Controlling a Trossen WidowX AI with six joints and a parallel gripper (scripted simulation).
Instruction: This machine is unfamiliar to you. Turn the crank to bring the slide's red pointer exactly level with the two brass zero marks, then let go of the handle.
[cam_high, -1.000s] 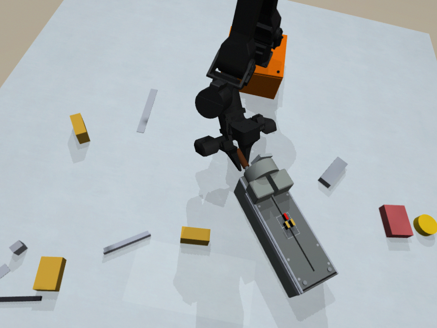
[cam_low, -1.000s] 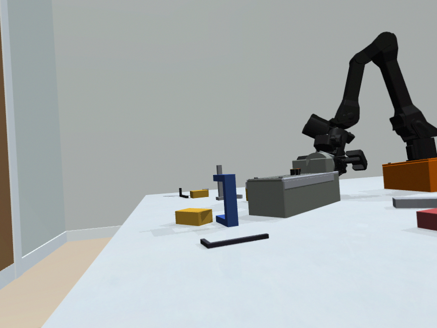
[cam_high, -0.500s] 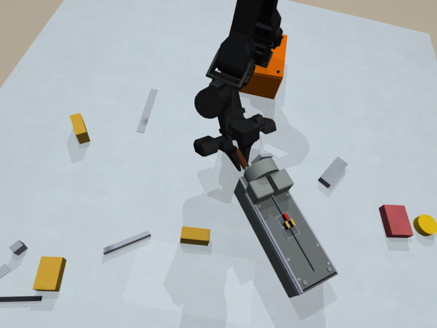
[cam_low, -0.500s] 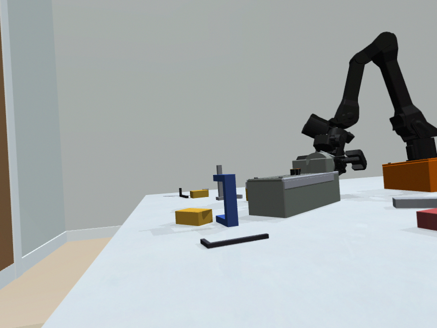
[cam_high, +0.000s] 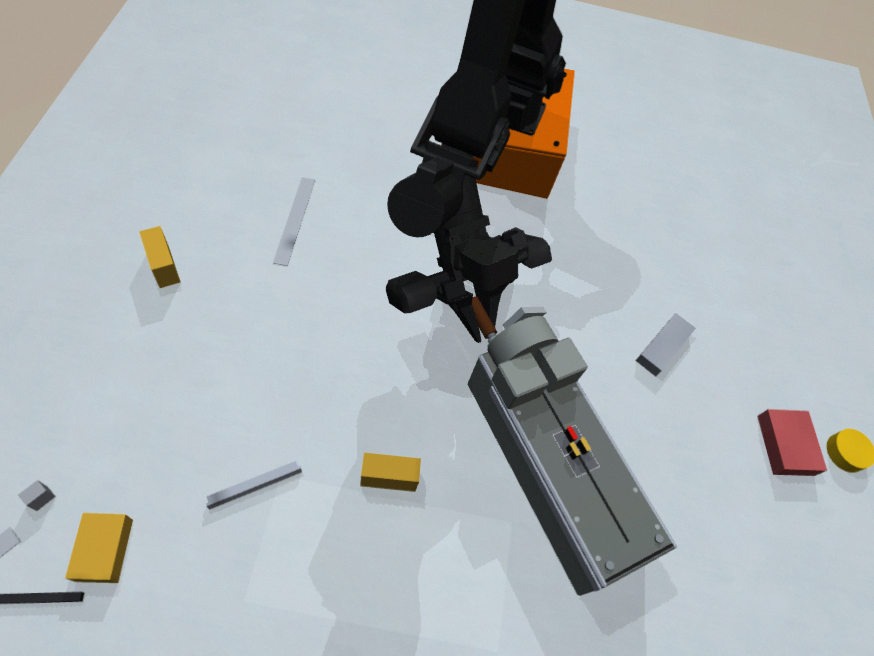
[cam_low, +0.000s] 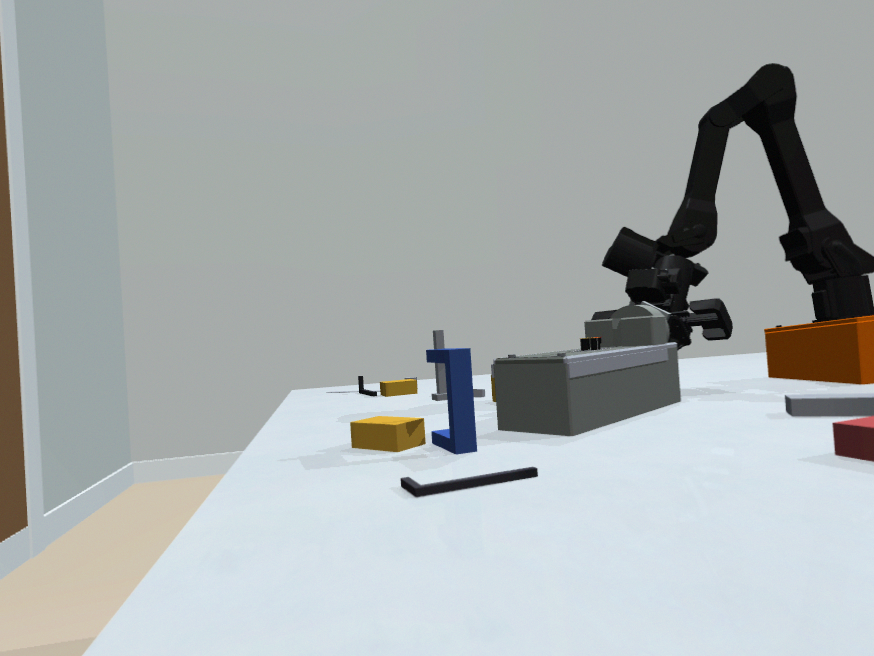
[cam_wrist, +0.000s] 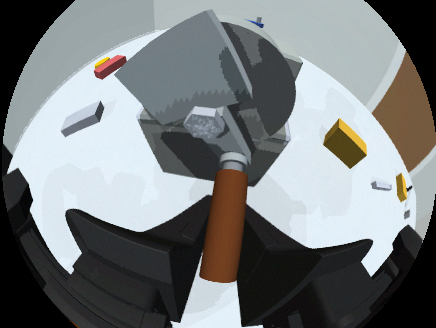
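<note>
Now: the red pointer 9 cm ahead of my gripper tip, 12 cm to the left of it and 4 cm above it. Round my gripper tip: brown handle: 1 cm behind, 1 cm to the right, 3 cm above; then grey block: 11 cm behind, 22 cm to the left, 3 cm below; then blue clamp: 27 cm ahead, 27 cm to the left, 1 cm above.
</note>
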